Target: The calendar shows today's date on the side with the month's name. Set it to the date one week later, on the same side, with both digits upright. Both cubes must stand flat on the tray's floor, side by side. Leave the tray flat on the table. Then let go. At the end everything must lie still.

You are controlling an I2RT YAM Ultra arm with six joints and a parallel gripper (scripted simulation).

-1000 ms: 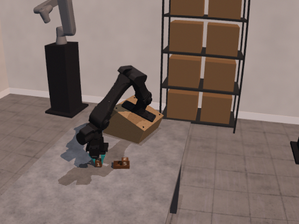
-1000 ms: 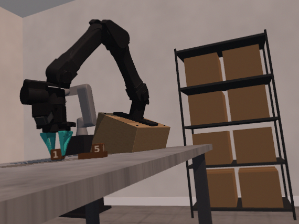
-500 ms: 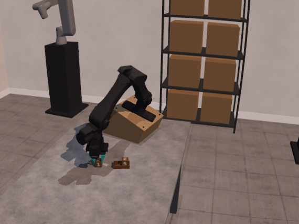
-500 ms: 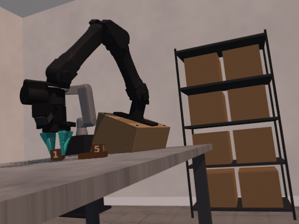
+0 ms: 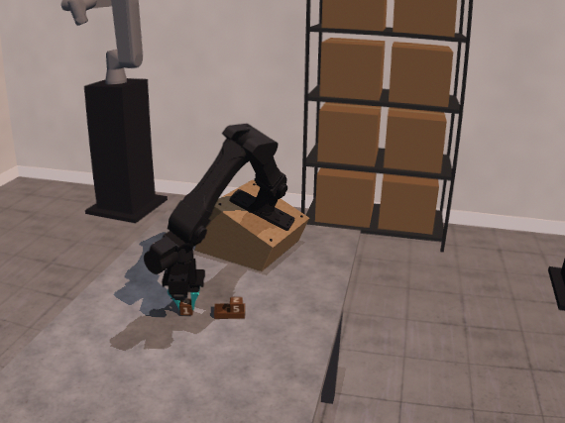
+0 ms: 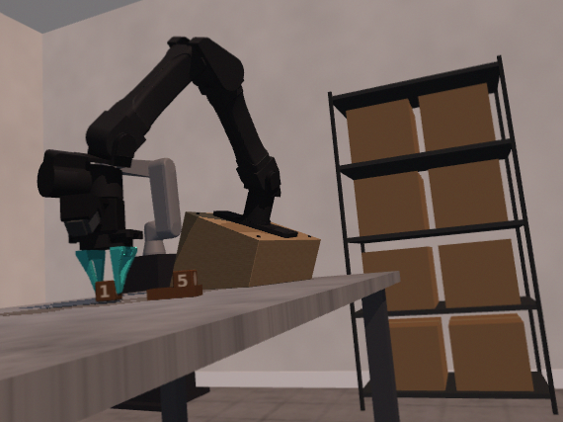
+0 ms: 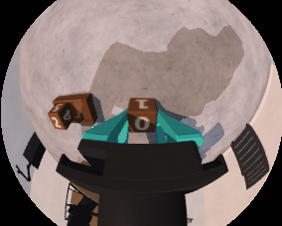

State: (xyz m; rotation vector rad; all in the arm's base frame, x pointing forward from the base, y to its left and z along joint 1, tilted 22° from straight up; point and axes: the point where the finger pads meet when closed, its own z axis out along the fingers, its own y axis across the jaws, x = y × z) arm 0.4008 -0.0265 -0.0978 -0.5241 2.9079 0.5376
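Right now my hand is right at the brown cube. From my hand the other things lie so: brown calendar tray: 100 mm to the left, 40 mm behind, 10 mm below.
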